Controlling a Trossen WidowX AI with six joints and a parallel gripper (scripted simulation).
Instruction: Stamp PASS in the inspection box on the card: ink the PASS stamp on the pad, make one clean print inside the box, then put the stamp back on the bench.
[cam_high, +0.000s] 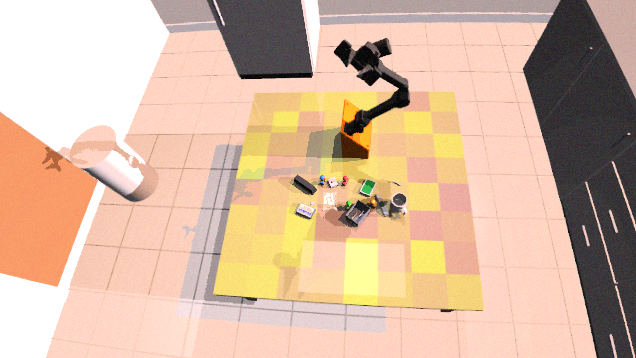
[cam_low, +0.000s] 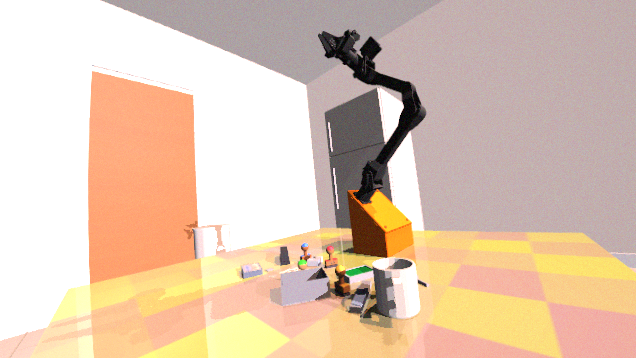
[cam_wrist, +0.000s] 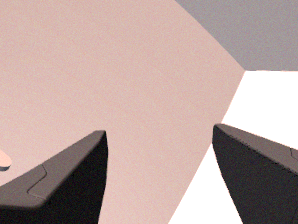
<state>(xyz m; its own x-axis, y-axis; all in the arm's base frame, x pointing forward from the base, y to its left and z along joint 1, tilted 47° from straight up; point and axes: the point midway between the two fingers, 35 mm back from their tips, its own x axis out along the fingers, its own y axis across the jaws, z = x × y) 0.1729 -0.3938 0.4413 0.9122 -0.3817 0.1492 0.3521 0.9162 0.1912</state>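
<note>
The green-knobbed PASS stamp lies 16 cm ahead of my gripper tip, 1 cm to the right of it and 80 cm below it. The rest, counted from my gripper tip: blue-knobbed stamp: 3 cm ahead, 17 cm to the right, 80 cm below; then green ink pad: 4 cm ahead, 8 cm to the left, 81 cm below; then red-knobbed stamp: 2 cm ahead, 4 cm to the right, 80 cm below.
</note>
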